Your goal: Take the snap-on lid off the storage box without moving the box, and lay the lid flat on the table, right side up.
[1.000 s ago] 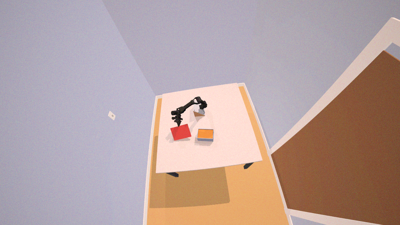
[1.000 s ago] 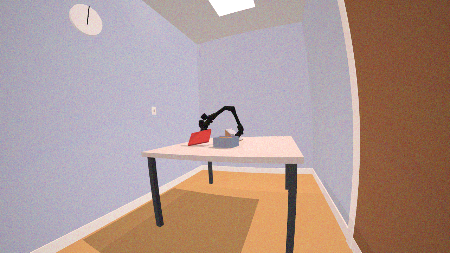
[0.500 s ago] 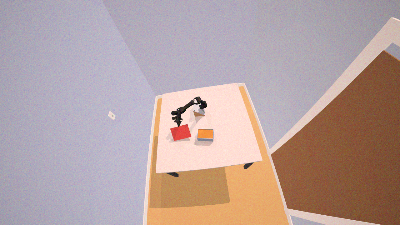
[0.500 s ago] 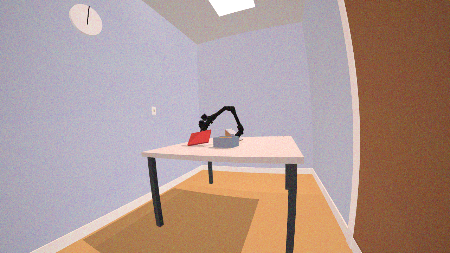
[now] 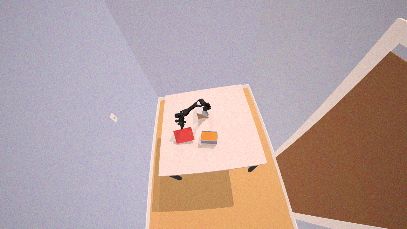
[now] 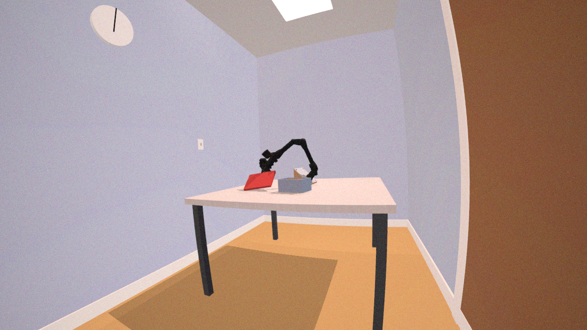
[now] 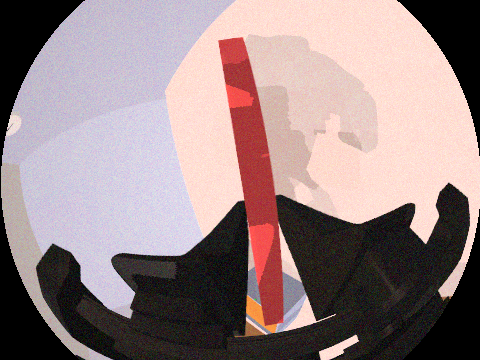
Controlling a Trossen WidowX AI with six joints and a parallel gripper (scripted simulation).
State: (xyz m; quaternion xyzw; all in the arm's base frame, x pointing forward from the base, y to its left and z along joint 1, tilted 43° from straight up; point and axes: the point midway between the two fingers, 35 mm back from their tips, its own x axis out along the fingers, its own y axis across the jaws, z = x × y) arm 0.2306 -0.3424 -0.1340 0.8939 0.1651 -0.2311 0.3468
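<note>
My gripper tip is now 70 mm short of the red lid and 50 mm above it. Also, from my gripper tip: storage box 160 mm ahead, 320 mm to the left, 80 mm below.
</note>
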